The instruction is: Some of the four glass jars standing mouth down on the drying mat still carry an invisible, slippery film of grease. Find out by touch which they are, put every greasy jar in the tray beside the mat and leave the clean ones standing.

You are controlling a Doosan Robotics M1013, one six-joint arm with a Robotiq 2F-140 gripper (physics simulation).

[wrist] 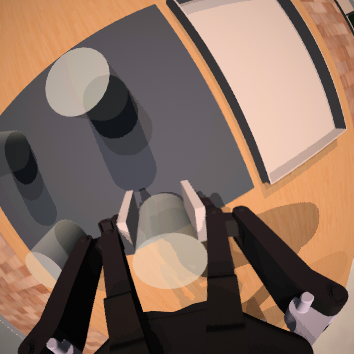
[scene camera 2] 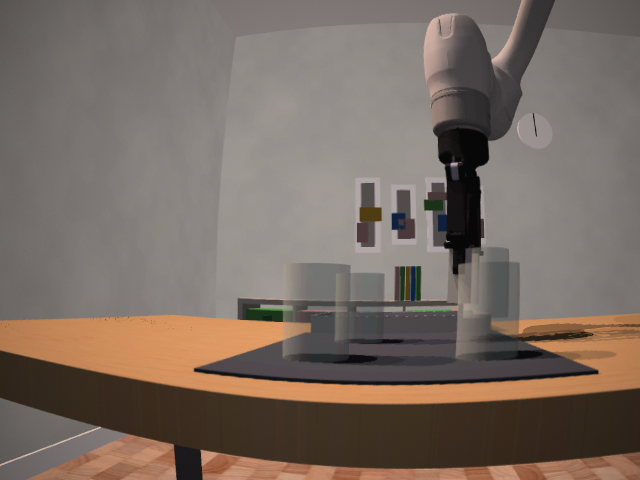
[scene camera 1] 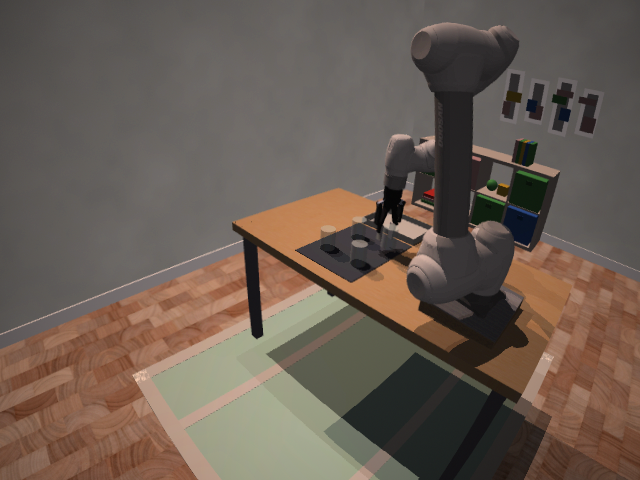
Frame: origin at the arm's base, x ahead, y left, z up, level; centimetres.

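Where they show: gripper, fingertip midpoint: (wrist: 158, 198) (scene camera 2: 463, 303) (scene camera 1: 384, 238); arm's base, link origin: (scene camera 1: 474, 293).
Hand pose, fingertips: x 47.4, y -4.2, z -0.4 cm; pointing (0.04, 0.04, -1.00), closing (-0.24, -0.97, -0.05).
Each offset is from my fingertips to the top centre of the thing. "spot": to the spot under its first point. Level surfaces: height alone.
My gripper (scene camera 1: 388, 229) (scene camera 2: 464, 284) (wrist: 158, 198) is shut on a clear glass jar @(dx -3.2, dy +0.7, dz +7.1 cm) (scene camera 1: 390, 239) (scene camera 2: 495, 284) (wrist: 167, 260), held upright and mouth down a little above the drying mat's edge. The dark mat @(dz -4.8 cm) (scene camera 1: 351, 276) (scene camera 2: 413, 374) (wrist: 185, 150) bears three other jars, standing mouth down: one near the tray @(dx +13.8, dy +1.8, dz +4.1 cm) (scene camera 1: 358, 227) (scene camera 2: 369, 307) (wrist: 77, 82), one at the far left (scene camera 1: 328, 237) (scene camera 2: 315, 310) (wrist: 15, 150), and one toward the front @(spot: dx -4.3, dy +19.2, dz +1.1 cm) (scene camera 1: 359, 254) (scene camera 2: 488, 341) (wrist: 55, 247). The pale, dark-walled tray @(dx +10.3, dy -22.7, dz -2.1 cm) (scene camera 1: 409, 230) (wrist: 270, 75) lies beside the mat. Grease cannot be seen.
The wooden table @(dz -5.1 cm) (scene camera 1: 289, 217) (scene camera 2: 103, 351) carries the mat and tray. The arm's base (scene camera 1: 465, 315) stands on the table at the right. A shelf unit (scene camera 1: 547, 206) stands behind the table. In the wrist view, the jar near the tray stands ahead of the fingers.
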